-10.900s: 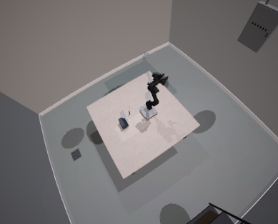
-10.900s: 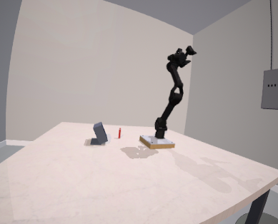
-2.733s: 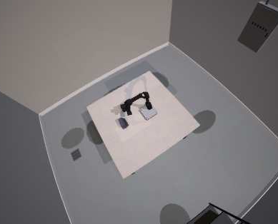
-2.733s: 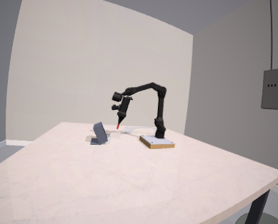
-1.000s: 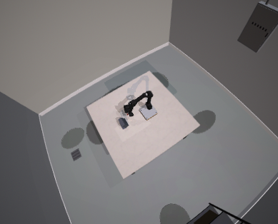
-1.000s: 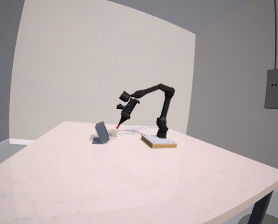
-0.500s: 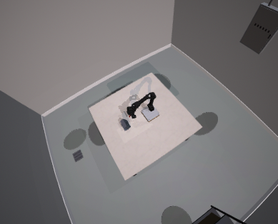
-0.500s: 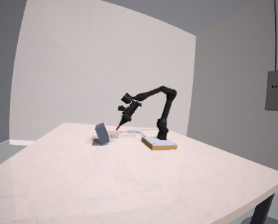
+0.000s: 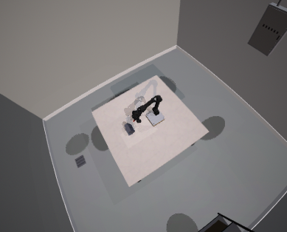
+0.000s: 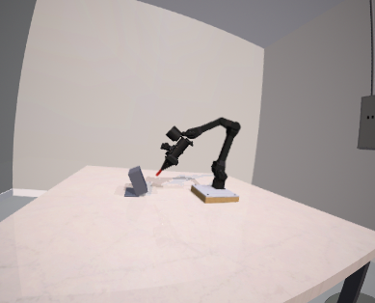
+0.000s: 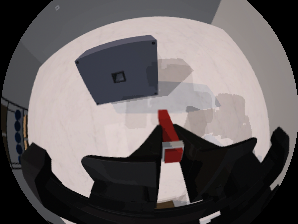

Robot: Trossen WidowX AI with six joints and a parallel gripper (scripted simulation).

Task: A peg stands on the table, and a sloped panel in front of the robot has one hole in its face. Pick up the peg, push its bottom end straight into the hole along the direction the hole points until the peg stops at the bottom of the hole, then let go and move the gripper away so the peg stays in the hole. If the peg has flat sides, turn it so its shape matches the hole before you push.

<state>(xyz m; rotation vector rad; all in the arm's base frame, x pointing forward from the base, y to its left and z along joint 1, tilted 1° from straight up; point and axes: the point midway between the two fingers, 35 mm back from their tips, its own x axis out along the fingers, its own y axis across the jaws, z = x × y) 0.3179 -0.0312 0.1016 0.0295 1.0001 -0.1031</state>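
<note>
The panel is 12 cm ahead of my gripper tip, 6 cm to the left of it and 5 cm below it. The rest, counted from my gripper tip: peg (1 cm behind, 1 cm above).
</note>
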